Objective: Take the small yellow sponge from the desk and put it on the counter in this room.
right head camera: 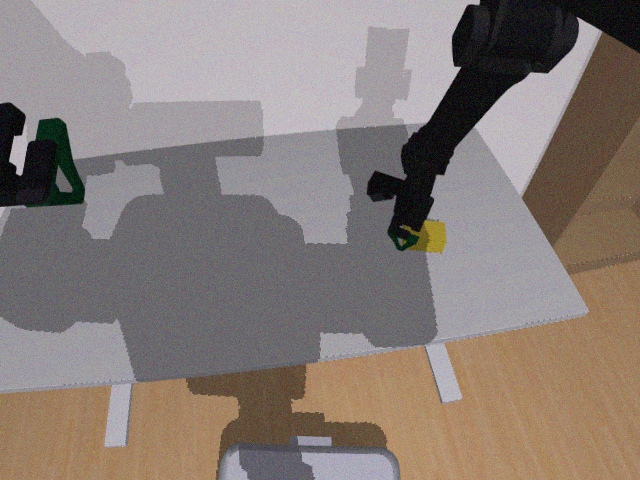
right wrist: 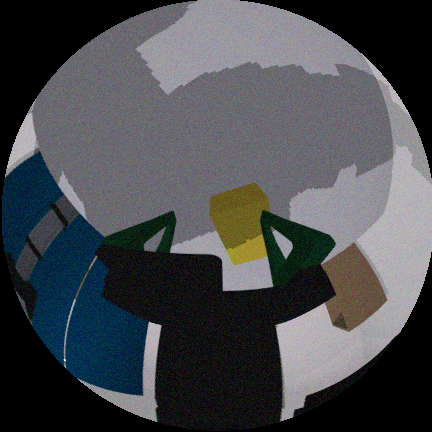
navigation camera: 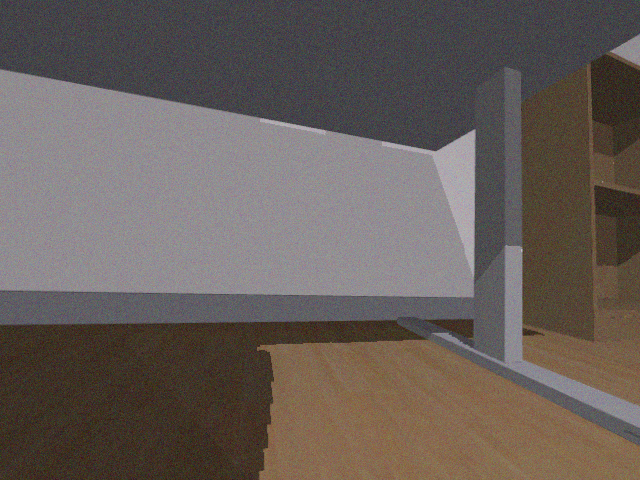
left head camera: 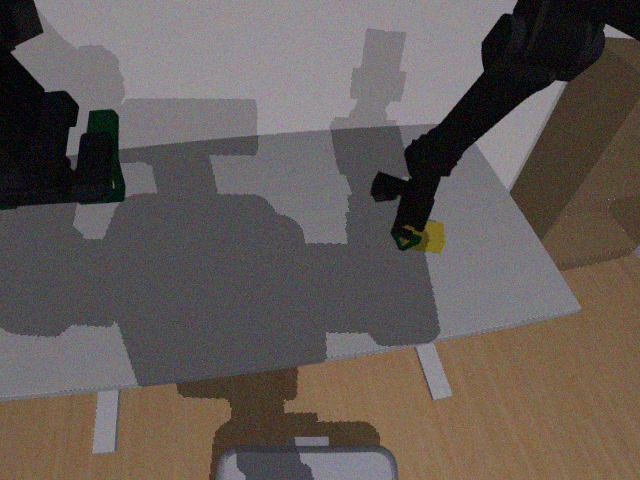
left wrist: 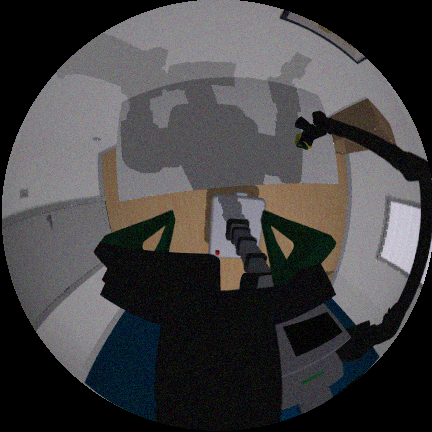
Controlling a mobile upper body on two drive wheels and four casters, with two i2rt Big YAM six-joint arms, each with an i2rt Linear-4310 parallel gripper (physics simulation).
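Frame: origin at the left arm's base, x ahead, y left, z up, level; metres.
Seen in the pictures: left gripper, fingertip midpoint: [right head camera: 35,200] [left head camera: 68,197] [left wrist: 217,214]; right gripper, fingertip midpoint: [right head camera: 406,235] [right wrist: 217,215] [left head camera: 406,235] [left wrist: 299,140].
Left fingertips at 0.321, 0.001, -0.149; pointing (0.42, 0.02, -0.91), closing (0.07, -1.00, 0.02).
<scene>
Offsets run from my left fingertips to a thing's top centre, as dx, dy, dz. "pt": to the spot under its first point. Level surfaces: height alone.
The small yellow sponge {+0.398, -0.502, -0.495} [left head camera: 435,237] [right head camera: 435,236] [right wrist: 240,220] lies on the grey-white desk {dz -0.541} [left head camera: 496,289] [right head camera: 501,289] [right wrist: 260,30], near its right end in the head views. My right gripper [left head camera: 405,239] [right head camera: 403,238] [right wrist: 217,215] is open and empty, low over the desk at the sponge's left side in the head views. In the right wrist view the sponge shows between the fingers, off toward the right-hand finger, which overlaps its edge. My left gripper [left wrist: 217,214] is open and empty, high up and well away from the sponge. I cannot make out a counter in these views.
A brown shelf unit [left head camera: 568,124] [right head camera: 568,134] [navigation camera: 558,206] stands past the desk's right end. A wall runs along the desk's back edge. The desk's leg {pt +0.508, -0.689, -0.895} [navigation camera: 513,206] and its long foot [navigation camera: 568,387] stand on the wooden floor {dz -1.260} [navigation camera: 361,413] at the right of the navigation view.
</scene>
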